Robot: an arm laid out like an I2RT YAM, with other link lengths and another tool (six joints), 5 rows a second.
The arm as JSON. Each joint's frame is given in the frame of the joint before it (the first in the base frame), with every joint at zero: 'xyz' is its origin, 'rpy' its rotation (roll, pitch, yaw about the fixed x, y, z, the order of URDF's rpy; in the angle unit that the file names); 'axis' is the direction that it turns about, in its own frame. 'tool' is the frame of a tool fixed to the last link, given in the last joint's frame.
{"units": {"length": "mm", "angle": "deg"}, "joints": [
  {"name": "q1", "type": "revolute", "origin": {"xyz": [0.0, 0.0, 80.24], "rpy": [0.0, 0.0, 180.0]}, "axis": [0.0, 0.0, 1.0]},
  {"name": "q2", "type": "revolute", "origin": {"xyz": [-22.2, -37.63, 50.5], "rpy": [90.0, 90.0, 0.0]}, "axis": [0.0, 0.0, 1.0]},
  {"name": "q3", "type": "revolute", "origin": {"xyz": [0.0, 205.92, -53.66], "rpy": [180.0, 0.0, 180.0]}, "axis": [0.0, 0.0, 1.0]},
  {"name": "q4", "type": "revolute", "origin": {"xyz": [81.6, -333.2, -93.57], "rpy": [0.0, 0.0, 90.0]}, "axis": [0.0, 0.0, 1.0]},
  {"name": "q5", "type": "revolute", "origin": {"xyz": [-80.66, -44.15, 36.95], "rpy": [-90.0, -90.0, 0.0]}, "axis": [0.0, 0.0, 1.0]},
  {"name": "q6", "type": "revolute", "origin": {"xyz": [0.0, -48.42, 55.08], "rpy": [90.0, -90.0, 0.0]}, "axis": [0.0, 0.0, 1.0]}
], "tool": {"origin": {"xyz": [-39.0, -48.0, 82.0], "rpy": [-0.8, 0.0, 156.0]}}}
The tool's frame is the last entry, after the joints.
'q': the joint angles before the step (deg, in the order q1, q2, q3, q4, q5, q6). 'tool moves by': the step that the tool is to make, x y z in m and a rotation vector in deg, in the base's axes. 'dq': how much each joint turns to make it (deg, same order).
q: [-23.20, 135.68, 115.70, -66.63, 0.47, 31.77]
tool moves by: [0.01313, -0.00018, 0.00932, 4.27, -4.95, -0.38]
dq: [-0.94, 0.02, 2.43, 0.41, -5.92, -0.06]
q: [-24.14, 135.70, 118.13, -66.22, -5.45, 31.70]
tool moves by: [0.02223, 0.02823, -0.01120, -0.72, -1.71, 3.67]
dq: [3.69, 1.25, -0.22, 3.32, 0.02, 0.02]
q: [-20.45, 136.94, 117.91, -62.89, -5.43, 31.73]
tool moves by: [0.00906, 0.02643, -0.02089, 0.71, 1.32, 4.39]
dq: [2.82, 2.33, 0.00, 0.69, -0.44, -1.53]
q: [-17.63, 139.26, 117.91, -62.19, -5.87, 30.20]
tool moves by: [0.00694, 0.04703, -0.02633, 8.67, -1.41, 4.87]
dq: [2.69, 0.02, -3.42, 2.12, -8.89, -1.31]
